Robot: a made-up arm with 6 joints. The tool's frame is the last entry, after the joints. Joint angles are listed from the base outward. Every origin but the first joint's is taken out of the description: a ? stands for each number. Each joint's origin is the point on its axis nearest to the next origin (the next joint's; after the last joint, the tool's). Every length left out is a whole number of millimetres.
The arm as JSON. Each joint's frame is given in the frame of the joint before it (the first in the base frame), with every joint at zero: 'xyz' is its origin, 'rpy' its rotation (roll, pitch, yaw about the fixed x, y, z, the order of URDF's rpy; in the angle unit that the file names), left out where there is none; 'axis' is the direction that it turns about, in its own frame. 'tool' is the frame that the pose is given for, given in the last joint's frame.
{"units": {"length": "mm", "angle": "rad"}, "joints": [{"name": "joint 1", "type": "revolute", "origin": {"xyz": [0.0, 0.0, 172.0]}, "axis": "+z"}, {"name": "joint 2", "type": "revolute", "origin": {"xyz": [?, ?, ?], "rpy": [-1.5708, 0.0, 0.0]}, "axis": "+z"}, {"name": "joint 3", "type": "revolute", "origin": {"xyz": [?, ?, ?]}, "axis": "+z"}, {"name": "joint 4", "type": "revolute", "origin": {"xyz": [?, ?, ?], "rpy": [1.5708, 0.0, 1.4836]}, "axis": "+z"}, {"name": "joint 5", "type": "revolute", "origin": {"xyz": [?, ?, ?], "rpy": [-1.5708, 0.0, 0.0]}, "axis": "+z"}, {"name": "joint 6", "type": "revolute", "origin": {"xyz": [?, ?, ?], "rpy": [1.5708, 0.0, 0.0]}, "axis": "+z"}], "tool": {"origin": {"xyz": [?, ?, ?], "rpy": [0.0, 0.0, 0.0]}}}
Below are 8 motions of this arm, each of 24 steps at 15 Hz.
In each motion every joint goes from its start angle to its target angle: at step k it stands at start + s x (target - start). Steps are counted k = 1, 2, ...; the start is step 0. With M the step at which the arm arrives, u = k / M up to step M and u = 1 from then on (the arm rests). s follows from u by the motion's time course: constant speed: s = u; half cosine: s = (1 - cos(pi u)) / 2; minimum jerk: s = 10 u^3 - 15 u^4 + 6 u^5.
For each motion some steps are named. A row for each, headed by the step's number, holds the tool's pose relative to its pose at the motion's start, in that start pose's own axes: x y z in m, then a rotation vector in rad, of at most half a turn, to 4 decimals.
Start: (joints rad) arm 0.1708 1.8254 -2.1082 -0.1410 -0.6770 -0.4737
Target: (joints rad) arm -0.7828 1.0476 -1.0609 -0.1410 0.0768 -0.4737
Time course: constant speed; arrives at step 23
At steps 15, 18, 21, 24:
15: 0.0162 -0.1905 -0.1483 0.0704 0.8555 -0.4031
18: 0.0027 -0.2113 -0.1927 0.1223 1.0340 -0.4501
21: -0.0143 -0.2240 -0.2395 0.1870 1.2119 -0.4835
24: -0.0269 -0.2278 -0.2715 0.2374 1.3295 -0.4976

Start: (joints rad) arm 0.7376 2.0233 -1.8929 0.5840 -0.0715 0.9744
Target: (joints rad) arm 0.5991 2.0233 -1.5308 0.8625 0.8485 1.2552
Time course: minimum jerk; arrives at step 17
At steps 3, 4, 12, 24:
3: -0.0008 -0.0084 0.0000 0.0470 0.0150 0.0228
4: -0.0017 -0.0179 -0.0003 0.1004 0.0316 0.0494
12: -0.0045 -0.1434 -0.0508 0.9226 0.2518 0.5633
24: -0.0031 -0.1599 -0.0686 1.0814 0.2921 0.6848

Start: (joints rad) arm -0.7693 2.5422 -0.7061 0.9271 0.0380 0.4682
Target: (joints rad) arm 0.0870 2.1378 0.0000 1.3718 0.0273 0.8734
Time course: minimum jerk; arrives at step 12
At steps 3, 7, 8, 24:
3: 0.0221 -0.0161 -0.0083 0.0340 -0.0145 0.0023
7: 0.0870 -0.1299 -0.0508 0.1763 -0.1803 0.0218
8: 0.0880 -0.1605 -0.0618 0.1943 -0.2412 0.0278
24: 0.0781 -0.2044 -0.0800 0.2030 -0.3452 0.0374

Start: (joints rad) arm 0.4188 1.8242 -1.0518 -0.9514 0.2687 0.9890
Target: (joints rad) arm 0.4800 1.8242 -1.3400 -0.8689 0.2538 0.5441
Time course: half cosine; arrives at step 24
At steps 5, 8, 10, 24:
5: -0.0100 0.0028 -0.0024 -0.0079 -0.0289 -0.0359
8: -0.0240 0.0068 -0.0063 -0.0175 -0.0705 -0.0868
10: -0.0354 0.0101 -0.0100 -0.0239 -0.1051 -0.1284
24: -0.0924 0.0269 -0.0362 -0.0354 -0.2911 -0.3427

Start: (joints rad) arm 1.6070 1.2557 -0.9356 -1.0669 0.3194 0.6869
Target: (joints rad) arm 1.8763 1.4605 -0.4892 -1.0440 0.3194 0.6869
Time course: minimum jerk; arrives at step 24
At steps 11, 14, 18, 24:
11: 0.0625 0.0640 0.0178 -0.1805 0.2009 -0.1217
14: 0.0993 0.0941 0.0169 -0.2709 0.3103 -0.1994
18: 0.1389 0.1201 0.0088 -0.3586 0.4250 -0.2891
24: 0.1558 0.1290 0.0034 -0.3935 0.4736 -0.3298

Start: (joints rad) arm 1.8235 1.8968 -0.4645 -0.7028 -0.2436 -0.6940
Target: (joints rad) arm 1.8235 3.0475 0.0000 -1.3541 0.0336 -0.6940
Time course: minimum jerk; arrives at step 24
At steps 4, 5, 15, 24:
4: 0.0039 0.0128 0.0074 -0.0663 0.0140 -0.0136
5: 0.0070 0.0234 0.0128 -0.1205 0.0246 -0.0248
15: 0.0544 0.2382 -0.0178 -1.3435 0.0262 -0.2801
24: 0.0581 0.2745 -0.0835 -1.8223 -0.1277 -0.3599

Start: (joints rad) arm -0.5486 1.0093 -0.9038 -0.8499 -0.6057 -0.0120
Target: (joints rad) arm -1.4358 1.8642 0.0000 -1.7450 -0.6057 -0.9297
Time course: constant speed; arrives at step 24
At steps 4, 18, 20, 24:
4: 0.0932 0.0469 -0.0100 -0.2154 0.2756 -0.1701
18: 0.2286 0.2000 -0.2055 -1.1294 0.6184 -0.1397
20: 0.2170 0.2188 -0.2306 -1.2226 0.5698 -0.0641
24: 0.1773 0.2492 -0.2645 -1.3316 0.4081 0.1088

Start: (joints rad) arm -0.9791 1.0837 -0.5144 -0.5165 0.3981 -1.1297
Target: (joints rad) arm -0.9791 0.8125 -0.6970 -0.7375 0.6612 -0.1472
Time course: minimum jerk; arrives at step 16
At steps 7, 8, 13, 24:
7: 0.0150 -0.0174 -0.0325 0.1090 0.0696 0.3406
8: 0.0198 -0.0216 -0.0434 0.1481 0.0857 0.4467
13: 0.0398 -0.0328 -0.0894 0.3263 0.1190 0.8724
24: 0.0420 -0.0335 -0.0947 0.3480 0.1193 0.9195

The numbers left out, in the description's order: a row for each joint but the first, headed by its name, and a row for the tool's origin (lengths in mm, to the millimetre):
joint 2: 0.0 0.0 0.0
joint 3: -298.0 -41.0 0.0
joint 4: 248.0 -44.0 0.0
joint 5: 0.0 0.0 0.0
joint 6: 0.0 -98.0 0.0
tool: 0.0 0.0 0.0

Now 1 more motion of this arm.
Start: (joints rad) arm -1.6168 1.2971 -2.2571 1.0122 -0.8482 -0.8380
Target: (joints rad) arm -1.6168 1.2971 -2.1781 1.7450 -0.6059 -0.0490
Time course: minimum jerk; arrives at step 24
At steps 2, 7, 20, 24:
2: 0.0004 -0.0001 0.0000 0.0010 0.0032 0.0062
7: 0.0121 -0.0032 -0.0015 0.0338 0.0933 0.1875
20: 0.0703 -0.0087 -0.0228 0.3903 0.4743 1.2142
24: 0.0725 -0.0085 -0.0241 0.4123 0.4856 1.2594

